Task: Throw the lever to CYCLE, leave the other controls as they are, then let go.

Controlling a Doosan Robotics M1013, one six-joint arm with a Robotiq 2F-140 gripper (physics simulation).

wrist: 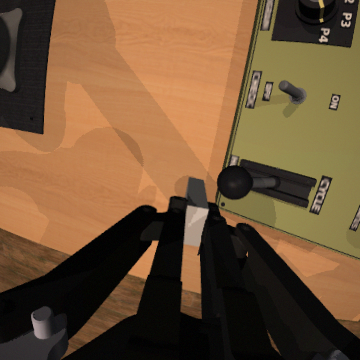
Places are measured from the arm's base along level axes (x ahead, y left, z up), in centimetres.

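Where they show: gripper, fingertip midpoint: (192,191).
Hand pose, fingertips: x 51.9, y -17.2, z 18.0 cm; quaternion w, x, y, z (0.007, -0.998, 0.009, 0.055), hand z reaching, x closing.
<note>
Each offset is from my fingertips to the top centre of the thing. "spot": to the spot under its first point. Level surfaces: height alone.
The lever's black ball knob (235,182) leans towards the left end of its black slotted track @[spot: dx +13.6, dy +0.4, dz -8.3 cm] (295,191), on the side away from the CYCLE label @[spot: dx +16.6, dy +1.0, dz -7.1 cm] (321,194). A grey shaft @[dx +7.8, dy +0.9, dz -4.2 cm] (264,182) joins the knob to the slot. A label at the left end is mostly hidden by the knob. My gripper (192,191) is shut and empty. Its fingertips show left of the knob and slightly below it in the wrist view, with a small gap between them in the picture.
The green panel @[dz -9.7 cm] (280,145) carries a toggle switch @[dx +9.1, dy +12.9, dz -5.5 cm] (292,92), tilted to the OFF side, and a rotary knob @[spot: dx +9.8, dy +22.8, dz -6.4 cm] (316,7) at the top right. A dark plate with a grey part (32,75) lies at the upper left on the wooden table @[dz -18.3 cm] (155,40).
</note>
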